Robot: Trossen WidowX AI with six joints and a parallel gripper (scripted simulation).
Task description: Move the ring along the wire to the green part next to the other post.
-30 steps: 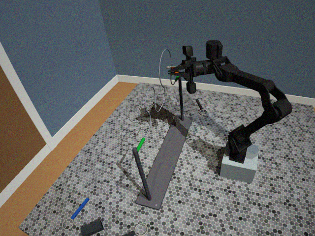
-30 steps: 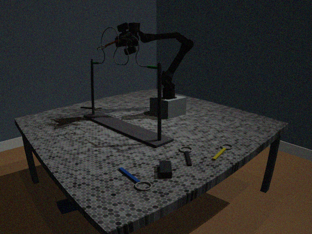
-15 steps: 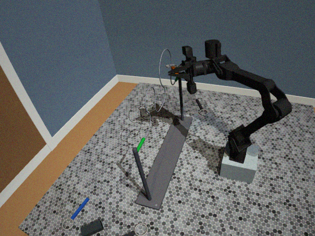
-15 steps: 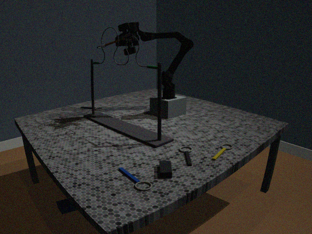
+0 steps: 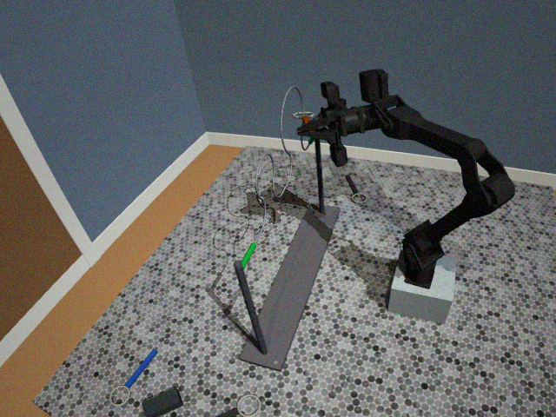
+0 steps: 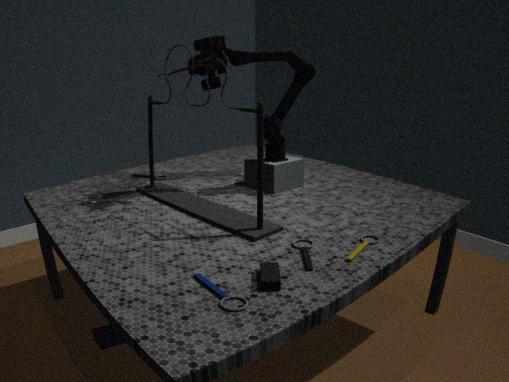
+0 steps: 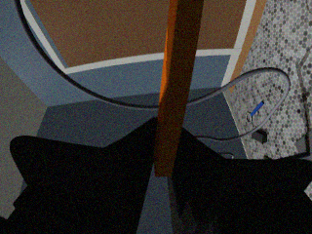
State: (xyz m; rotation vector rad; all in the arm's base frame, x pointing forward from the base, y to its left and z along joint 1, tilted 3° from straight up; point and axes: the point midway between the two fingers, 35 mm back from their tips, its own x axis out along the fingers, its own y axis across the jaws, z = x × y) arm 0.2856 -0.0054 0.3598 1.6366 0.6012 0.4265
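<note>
The orange-handled ring is 30 mm ahead of my gripper tip, 100 mm to the right of it and 20 mm below it. From my gripper tip the other things lie so: yellow-handled ring 170 mm behind, 560 mm to the left, 450 mm below; blue-handled ring 250 mm ahead, 540 mm to the left, 450 mm below; dark block 130 mm ahead, 540 mm to the left, 440 mm below.
</note>
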